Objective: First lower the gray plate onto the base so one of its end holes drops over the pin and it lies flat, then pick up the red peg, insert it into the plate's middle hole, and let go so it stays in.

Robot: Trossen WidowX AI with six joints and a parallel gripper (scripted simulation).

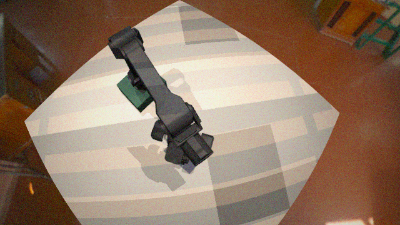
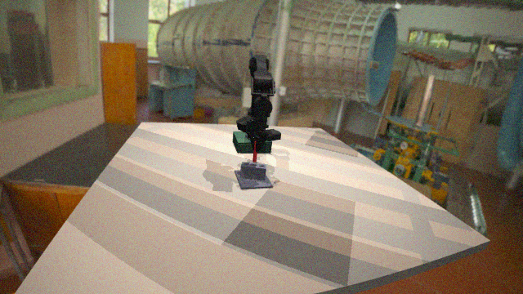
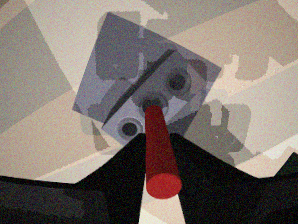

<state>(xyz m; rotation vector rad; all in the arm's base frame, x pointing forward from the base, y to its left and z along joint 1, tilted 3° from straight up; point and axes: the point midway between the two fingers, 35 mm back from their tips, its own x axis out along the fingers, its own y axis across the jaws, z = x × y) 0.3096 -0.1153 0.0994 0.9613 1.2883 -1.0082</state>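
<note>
Now: the gray plate 70 mm below my gripper tip. From my gripper tip the other things lie so: red peg: right at my gripper tip; then base: 10 mm ahead, 10 mm to the left, 110 mm below.
</note>
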